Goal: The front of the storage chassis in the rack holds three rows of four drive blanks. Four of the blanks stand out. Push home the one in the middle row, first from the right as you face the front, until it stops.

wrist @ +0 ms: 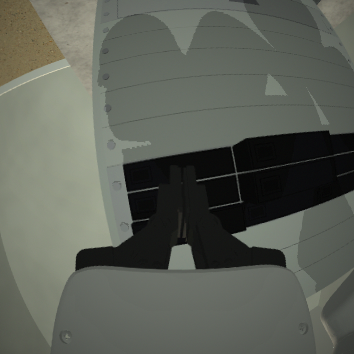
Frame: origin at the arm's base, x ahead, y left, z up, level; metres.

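Seen in the pictures: gripper, fingertip midpoint: (180, 180).
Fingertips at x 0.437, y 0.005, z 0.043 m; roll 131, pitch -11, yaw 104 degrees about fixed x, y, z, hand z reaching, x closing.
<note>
A point is followed by its place in that frame.
The chassis front shows as black drive blanks split by thin pale lines. The blank in the middle row of the end column (144, 204) {x 0.487, y -0.019, z 0.060 m} lies beside the screwed edge strip at the left of the view; its middle is hidden behind the fingers. My gripper (180, 180) {x 0.437, y 0.004, z 0.043 m} is shut and empty. Its tips overlap the end column, near the line between the upper blank (141, 175) {x 0.486, y -0.017, z 0.032 m} and the middle one; whether they touch is too dark to tell. In the neighbouring column, the upper blank (285, 149) {x 0.421, y 0.101, z 0.032 m} and the middle blank (287, 182) {x 0.422, y 0.097, z 0.061 m} show side faces and stand out.
Grey rack panels (210, 117) {x 0.481, y 0.065, z -0.019 m} with shadows lie above the blanks in the view. A strip with screws (114, 165) {x 0.508, y -0.042, z 0.016 m} runs down the left edge. A pale curved surface (45, 175) fills the left side, and a brown speckled surface (25, 40) is at the upper left.
</note>
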